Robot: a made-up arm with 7 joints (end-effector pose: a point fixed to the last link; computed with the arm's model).
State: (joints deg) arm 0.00 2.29 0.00 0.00 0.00 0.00 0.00
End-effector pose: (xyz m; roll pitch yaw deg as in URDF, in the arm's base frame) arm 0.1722 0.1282 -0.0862 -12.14 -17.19 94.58
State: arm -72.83 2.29 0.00 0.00 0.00 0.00 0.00
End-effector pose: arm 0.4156 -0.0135 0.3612 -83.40 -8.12 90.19
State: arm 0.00 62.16 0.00 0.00 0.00 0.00 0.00
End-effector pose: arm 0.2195 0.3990 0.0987 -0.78 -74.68 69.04
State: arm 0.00 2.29 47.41 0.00 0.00 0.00 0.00
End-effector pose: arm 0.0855 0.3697 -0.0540 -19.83 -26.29 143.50
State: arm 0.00 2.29 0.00 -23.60 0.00 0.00 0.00
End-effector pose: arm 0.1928 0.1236 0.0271 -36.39 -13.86 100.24
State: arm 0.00 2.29 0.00 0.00 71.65 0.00 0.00
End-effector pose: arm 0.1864 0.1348 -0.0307 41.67 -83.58 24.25
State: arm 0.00 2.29 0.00 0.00 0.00 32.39 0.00
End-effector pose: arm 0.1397 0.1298 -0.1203 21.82 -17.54 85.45
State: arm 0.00 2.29 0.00 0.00 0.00 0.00 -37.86
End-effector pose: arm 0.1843 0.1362 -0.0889 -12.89 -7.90 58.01
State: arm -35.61 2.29 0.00 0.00 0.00 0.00 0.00
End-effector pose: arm 0.3679 0.0647 0.0922 -47.21 -12.07 93.91
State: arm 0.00 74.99 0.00 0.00 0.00 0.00 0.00
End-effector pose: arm 0.2369 0.4225 0.1668 50.48 -83.93 15.23
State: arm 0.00 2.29 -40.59 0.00 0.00 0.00 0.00
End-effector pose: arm 0.0852 -0.0769 -0.0724 -13.17 -7.27 55.40
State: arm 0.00 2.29 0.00 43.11 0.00 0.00 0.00
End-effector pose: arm 0.0294 0.1354 -0.2358 32.97 -16.53 82.59
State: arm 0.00 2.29 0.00 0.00 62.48 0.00 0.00
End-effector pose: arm 0.1846 0.1381 -0.0377 3.30 -77.01 64.43
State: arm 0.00 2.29 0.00 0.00 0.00 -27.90 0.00
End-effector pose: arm 0.1818 0.1265 -0.0466 -40.72 -13.03 101.08
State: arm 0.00 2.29 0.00 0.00 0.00 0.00 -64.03
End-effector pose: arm 0.1942 0.1364 -0.0915 -16.66 -2.59 32.99
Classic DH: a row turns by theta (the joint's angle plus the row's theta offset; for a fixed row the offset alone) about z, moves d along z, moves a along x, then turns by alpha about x. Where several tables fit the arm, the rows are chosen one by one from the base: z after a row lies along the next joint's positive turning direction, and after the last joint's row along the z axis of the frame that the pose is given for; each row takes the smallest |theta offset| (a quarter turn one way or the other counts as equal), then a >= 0, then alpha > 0; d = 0 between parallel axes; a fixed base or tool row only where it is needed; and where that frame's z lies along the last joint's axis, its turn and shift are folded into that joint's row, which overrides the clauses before.
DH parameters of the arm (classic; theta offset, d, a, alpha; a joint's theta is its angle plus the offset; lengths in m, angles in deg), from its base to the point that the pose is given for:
base (fixed): -4.07 0.2937 -0.0256 -74.51
joint 1: -75.12 0.0956 -0.0155 -90
joint 2: 74 -0.0357 -0.033 90
joint 3: 90 -0.2934 0.0422 -90
joint 4: 90 -0.051 0.0035 90
joint 5: 0 0.1968 0.0154 -90
joint 6: -90 0.021 0.1002 90
joint 7: -56.72 -0.0321 -0.0215 29.51
tool (fixed): 152.27 0.0148 0 0

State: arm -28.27 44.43 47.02 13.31 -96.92 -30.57 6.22
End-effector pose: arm 0.2679 0.4975 0.2279 -87.05 71.92 106.50
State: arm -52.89 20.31 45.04 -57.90 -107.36 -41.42 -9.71
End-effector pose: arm 0.1666 0.2425 0.3873 -167.30 -2.44 26.61
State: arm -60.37 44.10 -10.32 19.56 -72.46 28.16 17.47
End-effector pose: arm 0.4567 0.1961 0.1826 -13.56 7.07 93.92
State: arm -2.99 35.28 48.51 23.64 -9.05 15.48 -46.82
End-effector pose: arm 0.0916 0.5548 0.0230 3.14 -18.21 97.74
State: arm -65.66 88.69 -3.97 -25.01 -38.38 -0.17 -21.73
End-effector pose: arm 0.2573 0.2307 0.5194 -124.13 -65.52 131.91
